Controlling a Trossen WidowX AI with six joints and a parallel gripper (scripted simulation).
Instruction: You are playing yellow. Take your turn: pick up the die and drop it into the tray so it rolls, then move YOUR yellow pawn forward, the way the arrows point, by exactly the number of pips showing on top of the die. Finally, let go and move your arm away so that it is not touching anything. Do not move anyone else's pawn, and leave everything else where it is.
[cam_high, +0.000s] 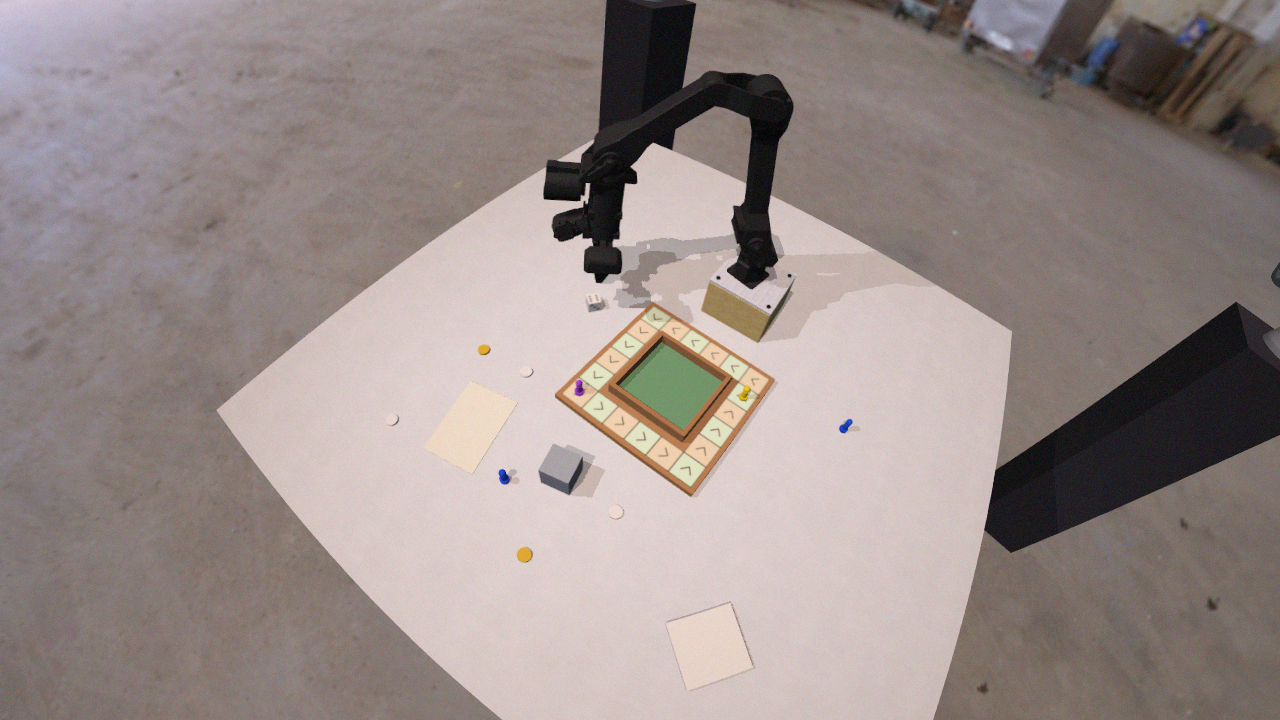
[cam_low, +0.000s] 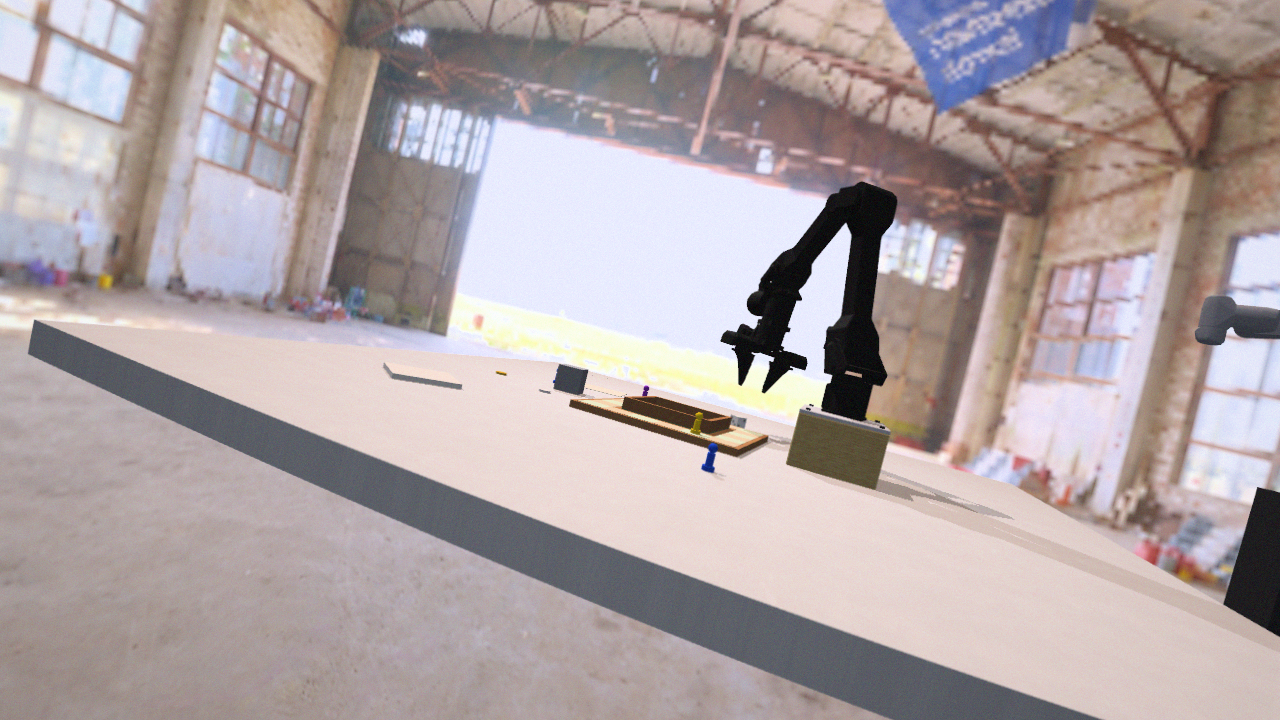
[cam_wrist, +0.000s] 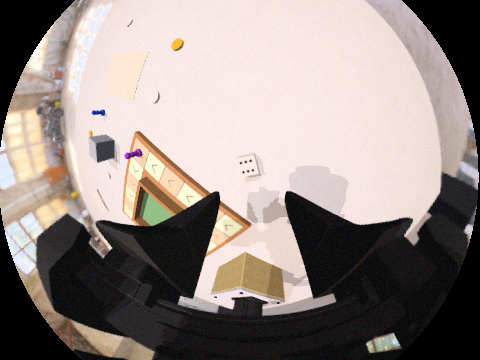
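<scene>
Right now my gripper tip is 7 cm above the white die and 1 cm short of it. The rest, counted from my gripper tip: purple pawn: 17 cm ahead, 14 cm to the left, 6 cm below; grey block: 29 cm ahead, 23 cm to the left, 6 cm below; yellow pawn: 34 cm to the left, 6 cm below, 4 cm behind.
</scene>
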